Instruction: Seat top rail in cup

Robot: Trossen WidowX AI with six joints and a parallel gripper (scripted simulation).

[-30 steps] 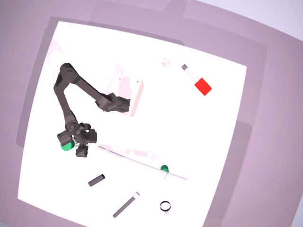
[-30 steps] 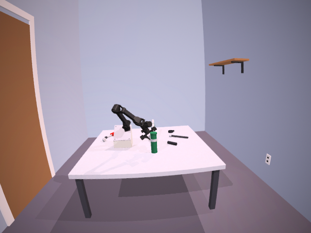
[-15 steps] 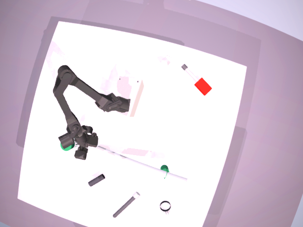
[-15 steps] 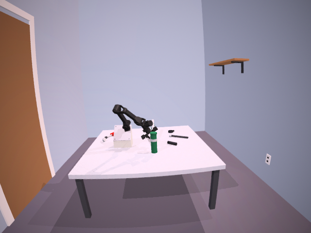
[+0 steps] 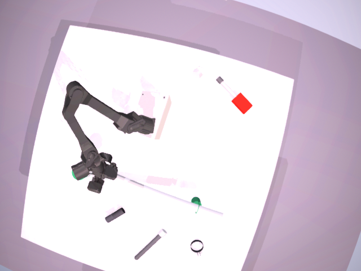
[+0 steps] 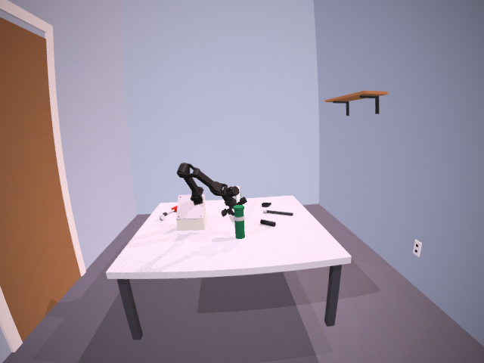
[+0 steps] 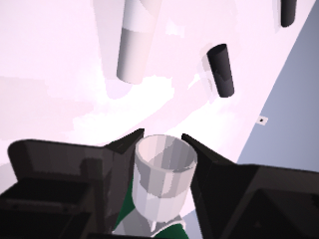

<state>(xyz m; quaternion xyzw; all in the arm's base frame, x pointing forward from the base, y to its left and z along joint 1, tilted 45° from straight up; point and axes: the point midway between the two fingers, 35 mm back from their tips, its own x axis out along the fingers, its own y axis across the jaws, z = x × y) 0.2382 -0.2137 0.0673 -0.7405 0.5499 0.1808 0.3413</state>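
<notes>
Now: the white rail-end cup 20 mm behind my gripper tip, 20 mm to the right of it and 30 mm above it. Also, from my gripper tip: red-headed tool: 500 mm behind, 560 mm to the left, 90 mm below; then green loop cap: 60 mm ahead, 450 mm to the left; then short dark tube: 200 mm ahead, 50 mm to the left, 90 mm below.
</notes>
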